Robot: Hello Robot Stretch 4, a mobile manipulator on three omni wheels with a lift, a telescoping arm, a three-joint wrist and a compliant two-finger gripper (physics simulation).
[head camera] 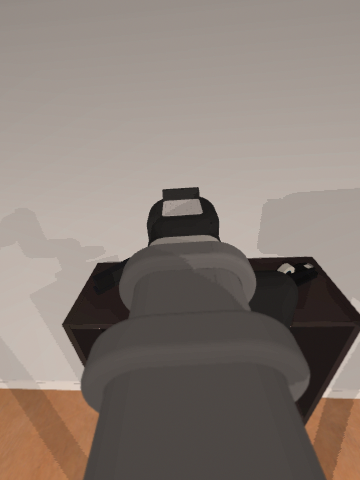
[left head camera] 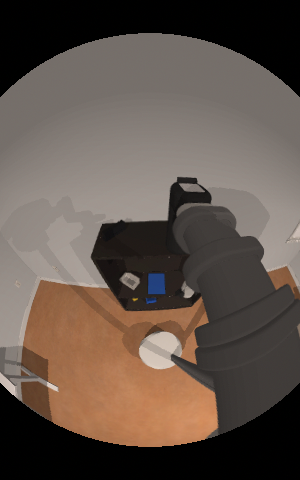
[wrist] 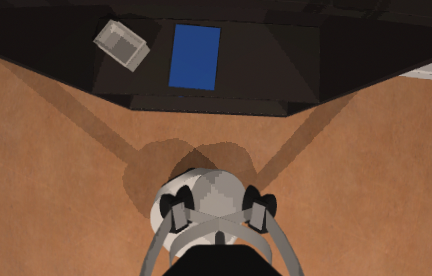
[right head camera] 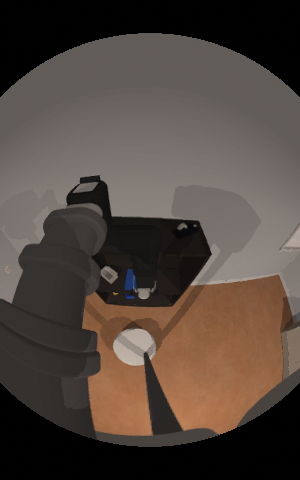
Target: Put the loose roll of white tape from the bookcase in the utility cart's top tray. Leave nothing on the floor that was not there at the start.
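Frame: origin at the robot's base, x left, y ahead, z down, level; metres.
Where they show: gripper, between the fingertips: (left head camera: 186, 293) (wrist: 218, 200) (right head camera: 143, 294); robot's base, origin of its link: (left head camera: 159, 349) (right head camera: 135, 345).
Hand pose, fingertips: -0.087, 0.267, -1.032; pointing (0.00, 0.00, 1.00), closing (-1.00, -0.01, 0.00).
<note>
Each offset is from my fingertips to the centre of the thing, as dx, dy, dz.
The white tape roll @[+0.000, +0.007, -0.014] (wrist: 218, 187) (right head camera: 144, 294) is between the fingertips of my gripper (wrist: 218, 200) (right head camera: 144, 290), which is shut on it. The roll is held in the air in front of the dark brown bookcase (head camera: 320, 307) (left head camera: 135, 242) (right head camera: 185, 245) (wrist: 270, 60), above the floor. In the left head view the roll and fingers are partly hidden behind the arm, and in the head view the arm hides them. The utility cart cannot be made out in these views.
A black object @[+0.319, +0.397, -0.029] (head camera: 107, 280) and a black dispenser with a white part @[-0.254, +0.357, -0.036] (head camera: 303, 274) (right head camera: 186, 230) lie on the bookcase top. Its shelf holds a pale bin @[+0.306, +0.380, +0.539] (wrist: 121, 44) (left head camera: 130, 280) and a blue item @[+0.068, +0.341, +0.570] (wrist: 195, 57) (left head camera: 156, 283). A white disc (left head camera: 160, 350) (right head camera: 134, 346) is at floor level in front.
</note>
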